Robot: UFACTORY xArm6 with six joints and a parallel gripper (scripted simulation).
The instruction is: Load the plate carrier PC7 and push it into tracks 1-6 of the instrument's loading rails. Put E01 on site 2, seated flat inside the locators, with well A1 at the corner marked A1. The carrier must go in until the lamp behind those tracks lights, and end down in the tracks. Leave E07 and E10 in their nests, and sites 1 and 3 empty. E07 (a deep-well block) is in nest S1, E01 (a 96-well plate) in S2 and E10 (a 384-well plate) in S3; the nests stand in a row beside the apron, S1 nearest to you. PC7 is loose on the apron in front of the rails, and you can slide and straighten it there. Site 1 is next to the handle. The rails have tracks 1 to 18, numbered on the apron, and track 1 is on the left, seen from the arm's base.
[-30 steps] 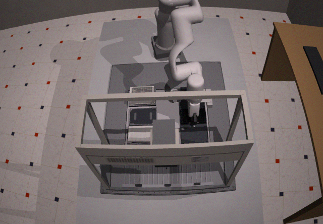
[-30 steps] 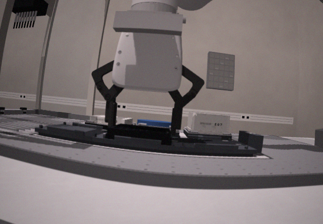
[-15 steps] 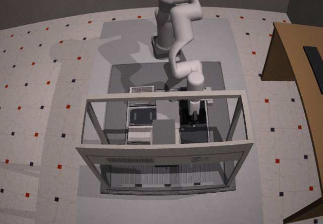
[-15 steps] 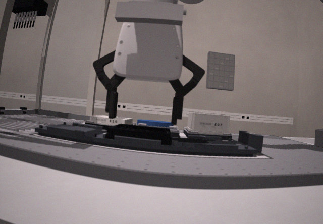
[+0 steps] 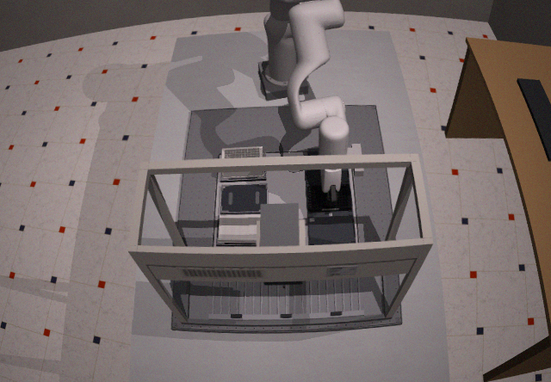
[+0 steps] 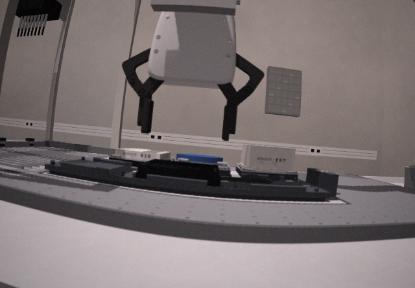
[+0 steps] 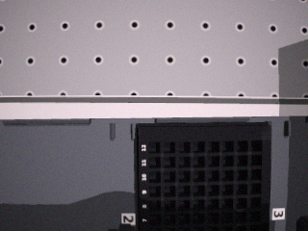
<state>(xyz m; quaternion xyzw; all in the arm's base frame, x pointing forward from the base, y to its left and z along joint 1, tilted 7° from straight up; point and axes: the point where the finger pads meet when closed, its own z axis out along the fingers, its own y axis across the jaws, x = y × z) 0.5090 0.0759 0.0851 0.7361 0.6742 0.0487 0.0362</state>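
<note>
Now: the well plate E01 50 mm below my hand. Round my hand: nest S2 (250 mm to the right, 60 mm below, 40 mm behind); then plate carrier PC7 (50 mm below, 10 mm behind); then pipetting head (320 mm ahead, 210 mm above, 160 mm to the right).
</note>
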